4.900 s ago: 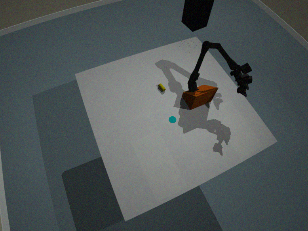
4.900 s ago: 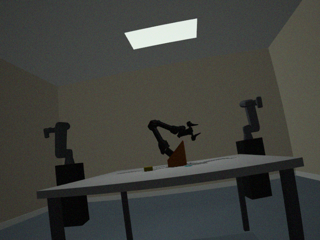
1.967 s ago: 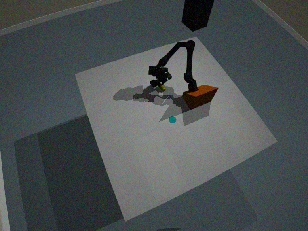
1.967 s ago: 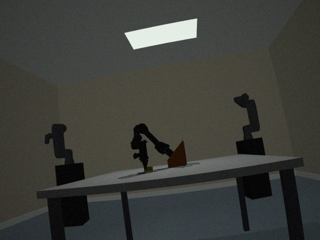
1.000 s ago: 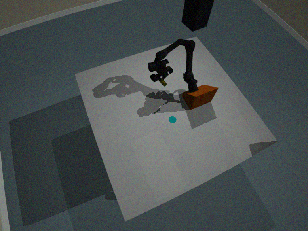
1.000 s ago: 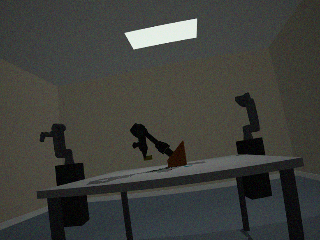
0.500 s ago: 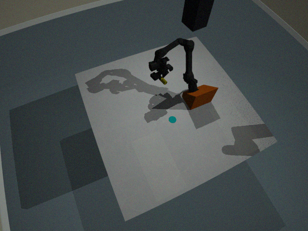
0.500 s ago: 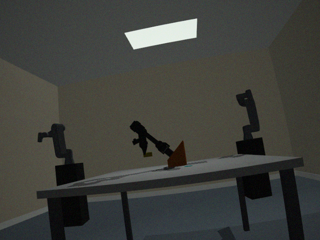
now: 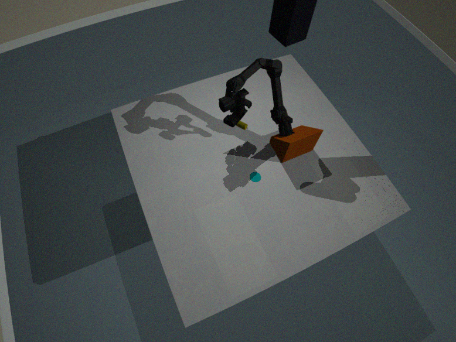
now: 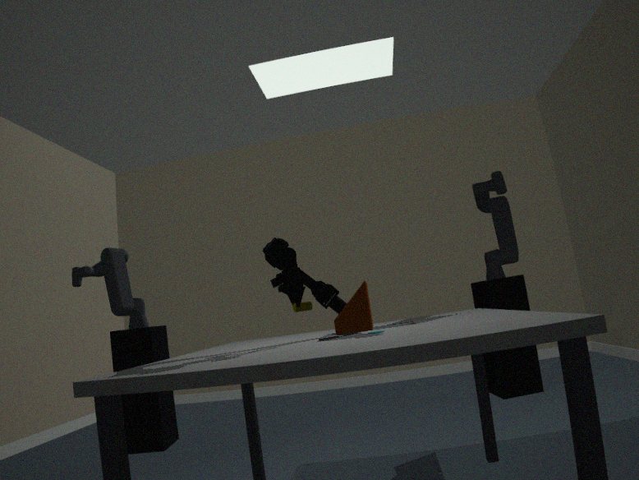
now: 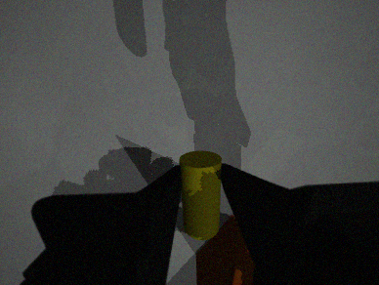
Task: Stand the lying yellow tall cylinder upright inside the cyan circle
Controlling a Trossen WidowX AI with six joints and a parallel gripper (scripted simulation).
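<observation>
Now: the yellow cylinder 10 mm behind my gripper tip and 20 mm to the left of it. From my gripper tip the other things lie so: cyan circle 50 mm ahead, 270 mm to the left, 130 mm below.
</observation>
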